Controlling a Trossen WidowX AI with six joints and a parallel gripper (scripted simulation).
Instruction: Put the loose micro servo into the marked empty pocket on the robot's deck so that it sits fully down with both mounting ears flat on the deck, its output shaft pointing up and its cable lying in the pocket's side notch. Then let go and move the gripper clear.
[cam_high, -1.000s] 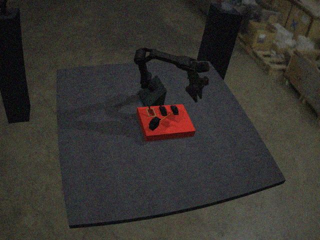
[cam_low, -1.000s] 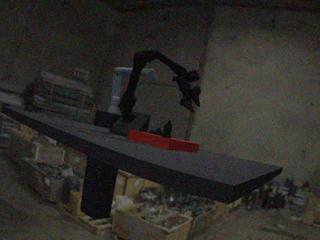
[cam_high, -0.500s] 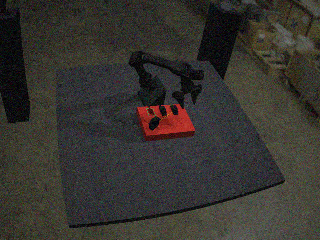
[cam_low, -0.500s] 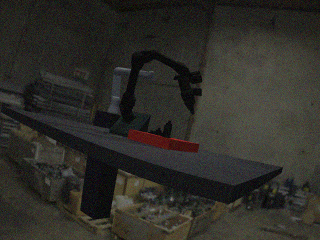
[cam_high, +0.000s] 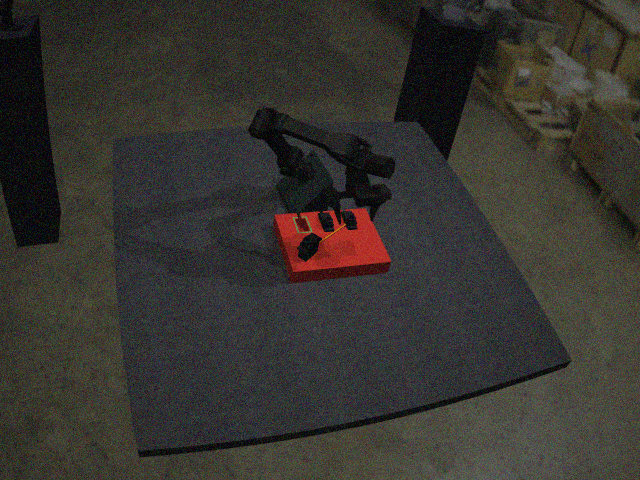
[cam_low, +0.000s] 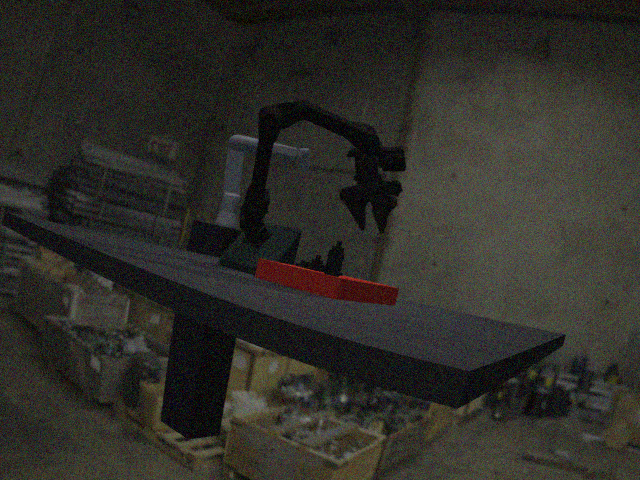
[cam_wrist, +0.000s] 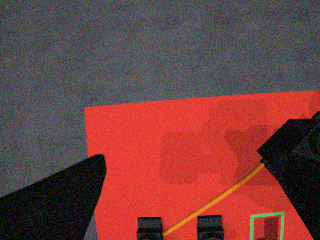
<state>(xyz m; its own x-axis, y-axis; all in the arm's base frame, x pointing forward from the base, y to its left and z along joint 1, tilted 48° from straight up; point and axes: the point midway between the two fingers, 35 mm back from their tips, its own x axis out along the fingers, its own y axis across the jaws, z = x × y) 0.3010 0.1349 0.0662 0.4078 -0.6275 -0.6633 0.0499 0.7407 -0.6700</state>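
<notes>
My gripper tip is 3 cm past the red deck, 2 cm to the left of it and 15 cm above it.
</notes>
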